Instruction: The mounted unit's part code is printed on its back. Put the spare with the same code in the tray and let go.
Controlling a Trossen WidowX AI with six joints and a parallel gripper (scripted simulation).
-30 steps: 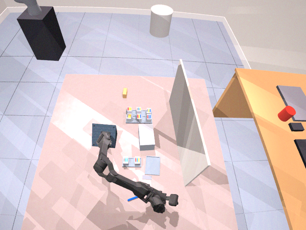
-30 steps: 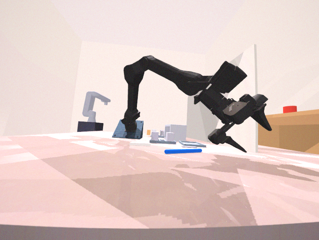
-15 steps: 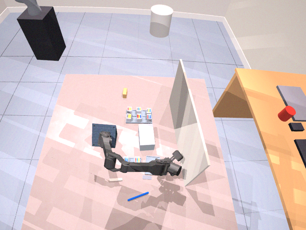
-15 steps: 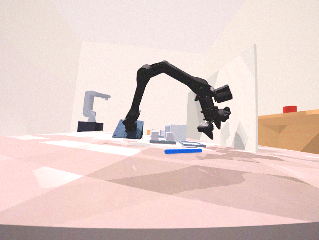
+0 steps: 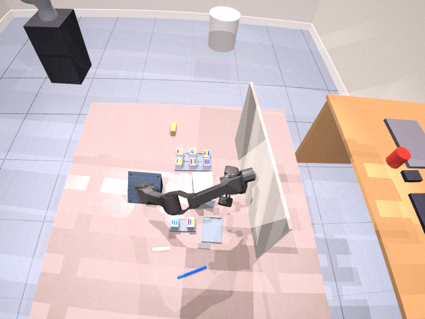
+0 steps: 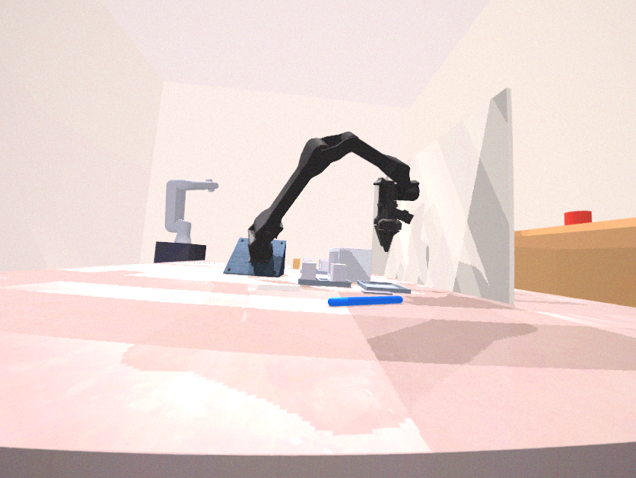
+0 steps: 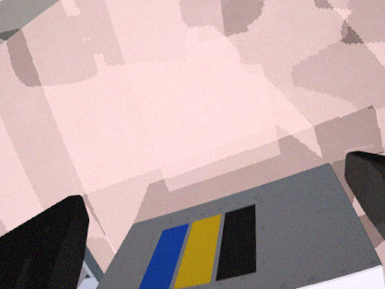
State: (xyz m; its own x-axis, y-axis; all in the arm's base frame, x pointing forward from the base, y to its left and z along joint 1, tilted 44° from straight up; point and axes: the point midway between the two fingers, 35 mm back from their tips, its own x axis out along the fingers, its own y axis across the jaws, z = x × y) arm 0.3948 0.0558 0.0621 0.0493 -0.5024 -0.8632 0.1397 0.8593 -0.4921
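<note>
Right now my gripper tip is 24 cm to the right of the grey spare cube, 11 cm past it and 7 cm above it. Also, from my gripper tip: white mounted unit: 12 cm behind, 6 cm below, 3 cm to the left; grey tray: 17 cm to the right, 10 cm below, 6 cm behind; tall white panel: 12 cm above, 11 cm ahead, 5 cm to the left.
</note>
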